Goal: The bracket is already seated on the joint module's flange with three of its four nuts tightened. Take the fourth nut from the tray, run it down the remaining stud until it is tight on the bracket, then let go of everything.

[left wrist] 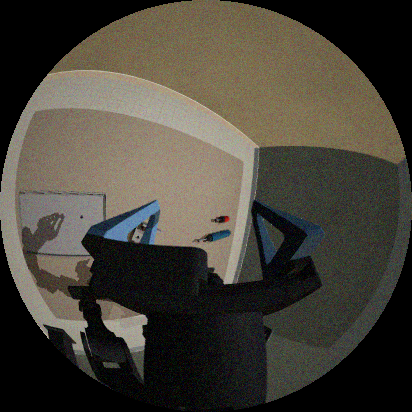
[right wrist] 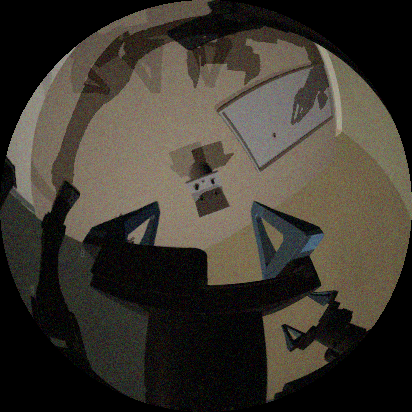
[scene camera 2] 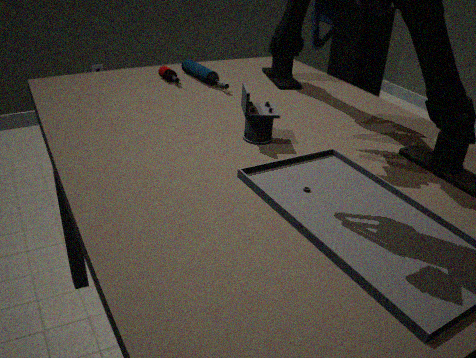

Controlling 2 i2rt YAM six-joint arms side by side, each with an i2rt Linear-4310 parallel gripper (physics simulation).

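Places are measured from the left arm's base along level axes (x ahead, y left, z up), in metres.
Where they show: left gripper, between the fingertips: (left wrist: 205,204) (right wrist: 293,309); right gripper, between the fingertips: (right wrist: 204,206) (scene camera 2: 316,48); left arm's base, origin of its link: (left wrist: 88,291) (scene camera 2: 443,170); right arm's base, origin of its link: (right wrist: 63,201) (scene camera 2: 280,79).
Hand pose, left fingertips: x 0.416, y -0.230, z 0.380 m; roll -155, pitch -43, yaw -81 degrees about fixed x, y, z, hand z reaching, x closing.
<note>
Each offset is from my left fingertips to the centre of the thing.
The joint module {dx -0.138, dy -0.041, dz -0.343 m} (scene camera 2: 258,131) stands upright on the table with the L-shaped bracket {dx -0.138, dy -0.041, dz -0.298 m} (scene camera 2: 244,101) (left wrist: 139,236) (right wrist: 212,204) on top. Small dark nuts or studs show on the bracket; which stud is bare cannot be told. The loose nut {dx -0.096, dy +0.180, dz -0.374 m} (scene camera 2: 307,190) (left wrist: 81,217) (right wrist: 274,135) lies in the shallow grey tray {dx -0.128, dy +0.295, dz -0.372 m} (scene camera 2: 280,181) (left wrist: 90,200) (right wrist: 250,120), near its module end. My left gripper (left wrist: 205,204) (right wrist: 292,309) is open and empty, high above the table. My right gripper (right wrist: 204,206) is open and empty, raised above the table with the bracket in view between its fingers.
A blue-handled tool {dx -0.209, dy -0.443, dz -0.360 m} (scene camera 2: 200,72) (left wrist: 219,235) and a smaller red-handled tool {dx -0.117, dy -0.477, dz -0.363 m} (scene camera 2: 168,74) (left wrist: 223,219) lie on the table, past the module at the back in the scene view. The arm bases stand along the table's right side there. Arm shadows fall across the tray and table.
</note>
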